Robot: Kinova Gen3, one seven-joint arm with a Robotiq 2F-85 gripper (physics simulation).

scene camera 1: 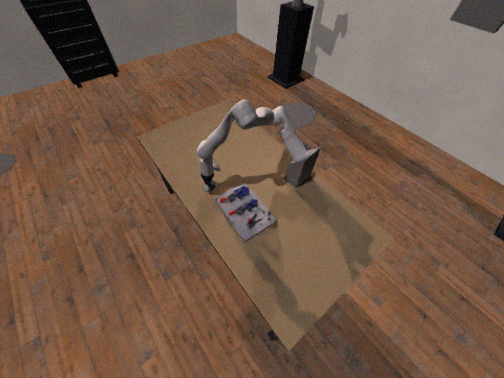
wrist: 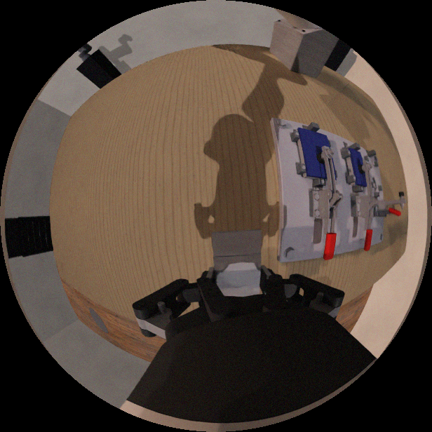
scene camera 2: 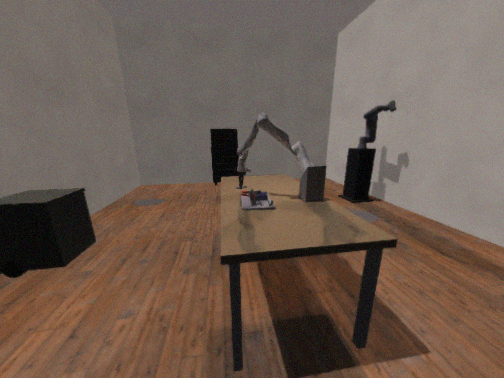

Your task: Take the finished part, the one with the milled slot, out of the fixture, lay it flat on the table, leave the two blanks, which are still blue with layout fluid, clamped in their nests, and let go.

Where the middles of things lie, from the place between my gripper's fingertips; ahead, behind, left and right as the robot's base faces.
Scene:
I see my gripper 10 mm below the finished part (wrist: 236,257) and 10 mm past it. Round my hand: fixture plate (scene camera 1: 239,222): 250 mm to the left, 90 mm behind, 40 mm below.

